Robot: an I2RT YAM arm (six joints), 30 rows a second.
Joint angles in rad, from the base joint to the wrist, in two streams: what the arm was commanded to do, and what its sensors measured. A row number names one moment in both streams.
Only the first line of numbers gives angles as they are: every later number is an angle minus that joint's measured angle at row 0.
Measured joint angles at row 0: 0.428, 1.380, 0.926, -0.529, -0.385, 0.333
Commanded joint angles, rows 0 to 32: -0.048, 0.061, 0.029, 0.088, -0.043, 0.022; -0.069, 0.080, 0.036, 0.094, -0.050, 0.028; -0.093, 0.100, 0.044, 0.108, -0.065, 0.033; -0.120, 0.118, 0.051, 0.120, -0.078, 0.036; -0.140, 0.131, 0.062, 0.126, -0.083, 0.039; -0.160, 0.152, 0.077, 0.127, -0.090, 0.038; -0.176, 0.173, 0.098, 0.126, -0.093, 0.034; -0.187, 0.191, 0.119, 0.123, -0.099, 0.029; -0.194, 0.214, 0.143, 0.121, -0.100, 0.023; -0.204, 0.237, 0.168, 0.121, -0.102, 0.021; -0.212, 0.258, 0.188, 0.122, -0.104, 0.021; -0.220, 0.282, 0.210, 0.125, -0.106, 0.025; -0.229, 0.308, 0.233, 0.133, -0.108, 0.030; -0.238, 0.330, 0.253, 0.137, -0.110, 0.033; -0.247, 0.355, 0.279, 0.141, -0.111, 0.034; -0.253, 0.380, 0.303, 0.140, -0.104, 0.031; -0.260, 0.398, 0.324, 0.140, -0.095, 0.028; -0.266, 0.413, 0.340, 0.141, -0.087, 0.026; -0.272, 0.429, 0.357, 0.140, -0.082, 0.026; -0.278, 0.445, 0.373, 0.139, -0.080, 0.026; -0.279, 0.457, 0.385, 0.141, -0.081, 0.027; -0.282, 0.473, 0.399, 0.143, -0.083, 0.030; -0.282, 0.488, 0.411, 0.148, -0.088, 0.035; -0.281, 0.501, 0.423, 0.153, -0.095, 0.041; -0.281, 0.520, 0.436, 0.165, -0.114, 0.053; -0.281, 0.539, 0.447, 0.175, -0.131, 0.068; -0.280, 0.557, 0.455, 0.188, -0.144, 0.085; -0.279, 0.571, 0.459, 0.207, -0.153, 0.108; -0.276, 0.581, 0.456, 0.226, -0.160, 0.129; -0.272, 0.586, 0.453, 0.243, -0.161, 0.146; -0.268, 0.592, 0.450, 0.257, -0.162, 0.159; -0.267, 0.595, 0.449, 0.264, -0.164, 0.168; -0.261, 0.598, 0.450, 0.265, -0.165, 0.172
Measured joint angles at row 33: -0.278, 0.583, 0.440, 0.222, -0.133, 0.119
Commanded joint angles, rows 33 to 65: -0.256, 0.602, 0.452, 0.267, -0.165, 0.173; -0.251, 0.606, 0.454, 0.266, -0.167, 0.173; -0.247, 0.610, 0.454, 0.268, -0.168, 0.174; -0.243, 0.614, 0.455, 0.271, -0.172, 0.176; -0.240, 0.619, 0.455, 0.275, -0.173, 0.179; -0.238, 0.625, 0.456, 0.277, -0.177, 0.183; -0.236, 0.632, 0.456, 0.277, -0.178, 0.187; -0.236, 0.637, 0.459, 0.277, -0.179, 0.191; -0.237, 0.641, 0.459, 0.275, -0.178, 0.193; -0.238, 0.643, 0.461, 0.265, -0.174, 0.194; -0.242, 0.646, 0.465, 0.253, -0.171, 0.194; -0.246, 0.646, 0.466, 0.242, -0.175, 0.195; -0.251, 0.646, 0.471, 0.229, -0.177, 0.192; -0.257, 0.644, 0.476, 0.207, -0.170, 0.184; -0.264, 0.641, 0.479, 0.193, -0.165, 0.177; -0.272, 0.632, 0.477, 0.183, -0.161, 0.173; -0.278, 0.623, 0.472, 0.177, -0.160, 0.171; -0.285, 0.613, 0.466, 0.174, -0.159, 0.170; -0.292, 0.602, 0.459, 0.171, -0.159, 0.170; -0.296, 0.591, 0.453, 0.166, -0.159, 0.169; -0.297, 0.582, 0.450, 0.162, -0.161, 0.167; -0.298, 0.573, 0.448, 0.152, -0.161, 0.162; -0.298, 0.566, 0.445, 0.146, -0.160, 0.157; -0.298, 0.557, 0.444, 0.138, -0.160, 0.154; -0.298, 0.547, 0.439, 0.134, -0.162, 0.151; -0.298, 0.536, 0.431, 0.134, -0.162, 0.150; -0.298, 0.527, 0.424, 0.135, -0.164, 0.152; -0.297, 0.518, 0.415, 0.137, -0.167, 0.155; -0.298, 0.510, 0.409, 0.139, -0.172, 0.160; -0.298, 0.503, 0.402, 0.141, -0.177, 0.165; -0.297, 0.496, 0.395, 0.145, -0.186, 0.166; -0.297, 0.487, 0.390, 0.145, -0.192, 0.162; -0.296, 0.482, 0.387, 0.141, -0.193, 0.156
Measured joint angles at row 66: -0.299, 0.515, 0.409, 0.160, -0.171, 0.170
